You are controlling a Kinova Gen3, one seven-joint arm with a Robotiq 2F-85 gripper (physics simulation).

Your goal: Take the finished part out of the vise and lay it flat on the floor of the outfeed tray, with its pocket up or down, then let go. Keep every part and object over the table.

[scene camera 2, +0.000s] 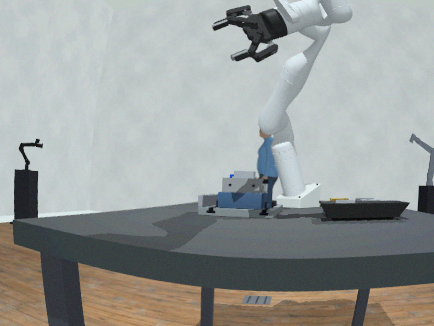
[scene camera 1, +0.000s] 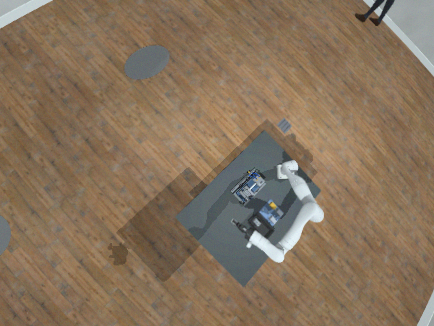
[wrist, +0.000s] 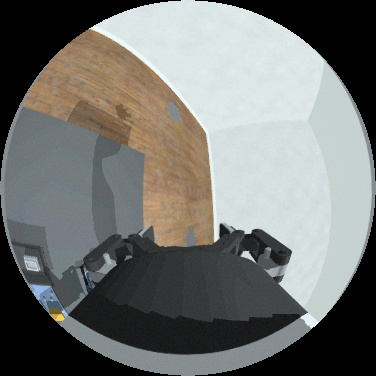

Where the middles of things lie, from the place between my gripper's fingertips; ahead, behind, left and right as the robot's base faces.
Scene:
My gripper is now 32 cm past the vise [scene camera 2: 235,200], 9 cm to the right of it and 34 cm above it.

